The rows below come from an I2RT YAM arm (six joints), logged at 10 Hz.
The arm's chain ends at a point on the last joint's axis. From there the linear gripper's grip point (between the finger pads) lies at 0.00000 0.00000 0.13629 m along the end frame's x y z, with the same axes.
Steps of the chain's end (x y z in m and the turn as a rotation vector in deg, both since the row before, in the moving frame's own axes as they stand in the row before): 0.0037 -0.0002 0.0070 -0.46 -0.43 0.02; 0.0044 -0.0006 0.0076 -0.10 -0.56 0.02; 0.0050 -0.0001 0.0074 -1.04 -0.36 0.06; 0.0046 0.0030 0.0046 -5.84 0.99 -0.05; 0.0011 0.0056 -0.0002 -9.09 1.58 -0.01
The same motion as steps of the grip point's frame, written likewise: 0.0027 0.0009 0.0070 -0.46 -0.43 0.02; 0.0031 -0.0004 0.0076 -0.10 -0.56 0.02; 0.0041 0.0024 0.0074 -1.04 -0.36 0.06; 0.0070 0.0169 0.0039 -5.84 0.99 -0.05; 0.0048 0.0271 -0.0020 -9.09 1.58 -0.01
